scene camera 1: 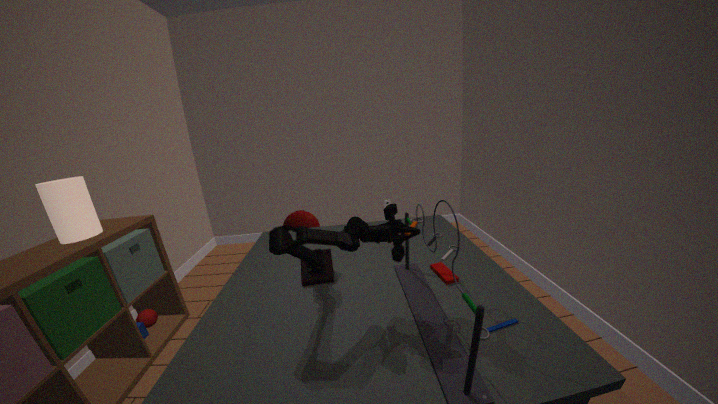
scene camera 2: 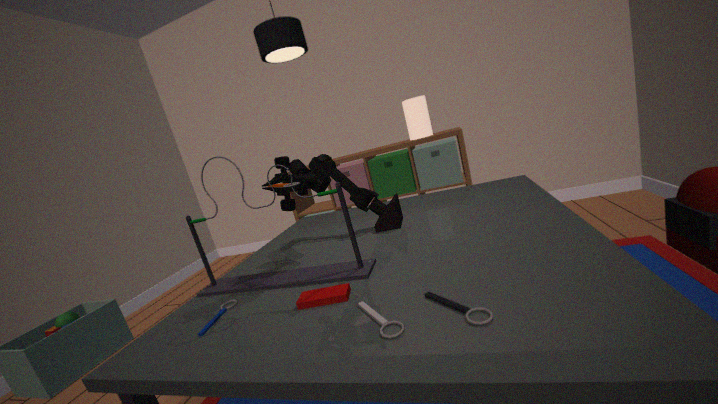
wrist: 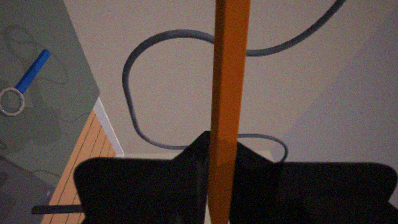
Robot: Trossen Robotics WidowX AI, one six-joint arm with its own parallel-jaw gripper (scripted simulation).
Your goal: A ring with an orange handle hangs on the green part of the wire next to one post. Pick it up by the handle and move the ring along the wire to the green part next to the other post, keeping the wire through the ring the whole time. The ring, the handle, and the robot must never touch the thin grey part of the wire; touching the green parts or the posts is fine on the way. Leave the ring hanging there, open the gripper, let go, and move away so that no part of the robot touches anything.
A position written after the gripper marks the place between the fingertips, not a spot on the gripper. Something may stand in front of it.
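Note:
You've got the gripper (scene camera 1: pixel 420 231), and you can see it in the wrist view (wrist: pixel 212 137) too. There's also a red block (scene camera 2: pixel 340 293), but in the wrist view the block is out of frame.

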